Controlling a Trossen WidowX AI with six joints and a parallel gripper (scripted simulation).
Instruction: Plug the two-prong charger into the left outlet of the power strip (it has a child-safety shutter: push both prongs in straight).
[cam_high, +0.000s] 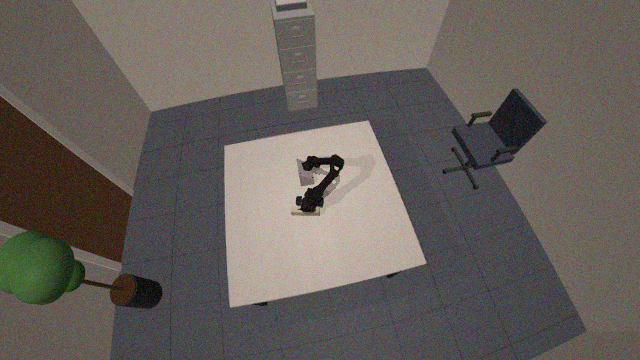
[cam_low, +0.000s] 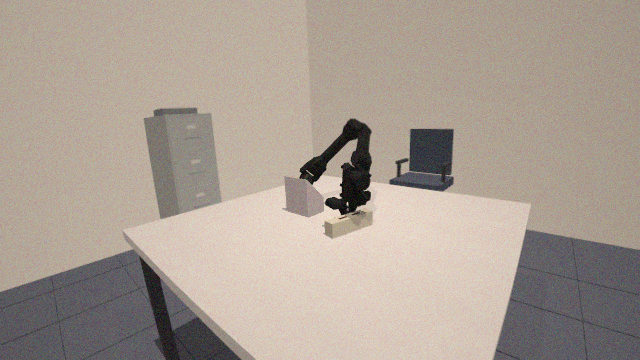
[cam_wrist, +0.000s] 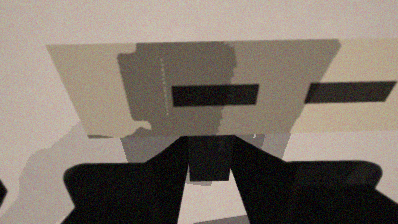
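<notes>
My gripper tip is now 2 cm short of the two-prong charger, 1 cm to the left of it and 1 cm below it.
</notes>
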